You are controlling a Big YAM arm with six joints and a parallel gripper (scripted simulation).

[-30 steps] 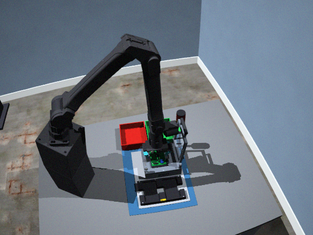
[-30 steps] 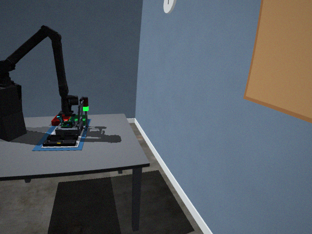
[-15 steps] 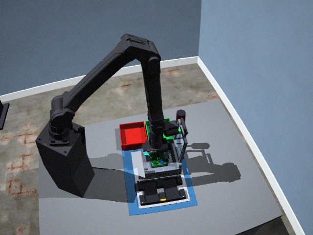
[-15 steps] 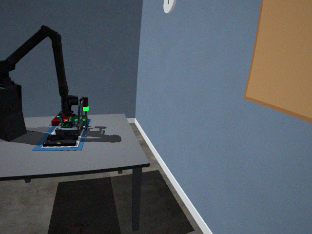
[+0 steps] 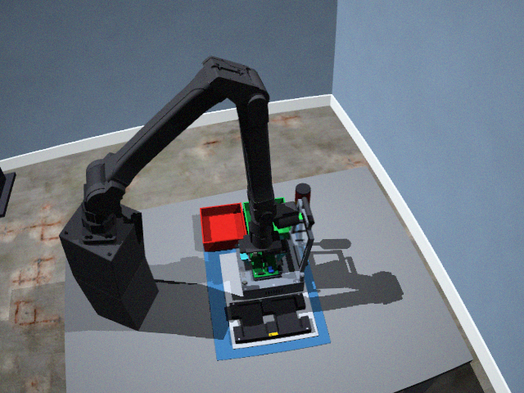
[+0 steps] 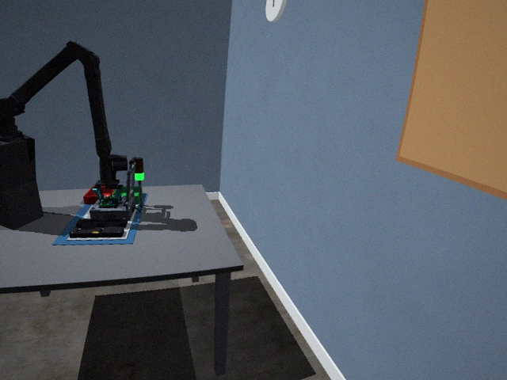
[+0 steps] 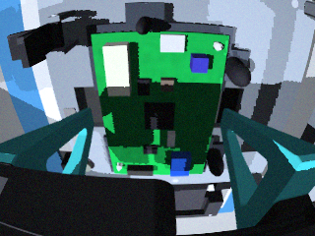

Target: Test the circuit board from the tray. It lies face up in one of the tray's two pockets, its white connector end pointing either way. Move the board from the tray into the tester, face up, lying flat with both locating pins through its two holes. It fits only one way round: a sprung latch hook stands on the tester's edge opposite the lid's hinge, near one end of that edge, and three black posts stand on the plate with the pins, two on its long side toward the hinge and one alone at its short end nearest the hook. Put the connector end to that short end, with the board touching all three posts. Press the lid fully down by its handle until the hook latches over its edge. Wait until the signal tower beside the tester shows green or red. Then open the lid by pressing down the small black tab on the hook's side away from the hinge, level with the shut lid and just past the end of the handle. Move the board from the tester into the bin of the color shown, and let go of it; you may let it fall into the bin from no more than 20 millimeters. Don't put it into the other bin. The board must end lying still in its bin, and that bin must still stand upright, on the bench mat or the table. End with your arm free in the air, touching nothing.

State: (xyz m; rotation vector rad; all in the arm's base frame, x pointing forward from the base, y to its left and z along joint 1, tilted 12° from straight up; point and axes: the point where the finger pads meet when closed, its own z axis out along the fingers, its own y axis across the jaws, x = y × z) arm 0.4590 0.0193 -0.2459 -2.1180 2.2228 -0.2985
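My hand is right at the green circuit board. From my hand the other things lie so: black latch hook (6 cm behind, 6 cm to the left, 1 cm above); then clear lid (11 cm ahead, 1 cm to the right, 11 cm above); then green bin (6 cm ahead, 20 cm to the left, 6 cm below).
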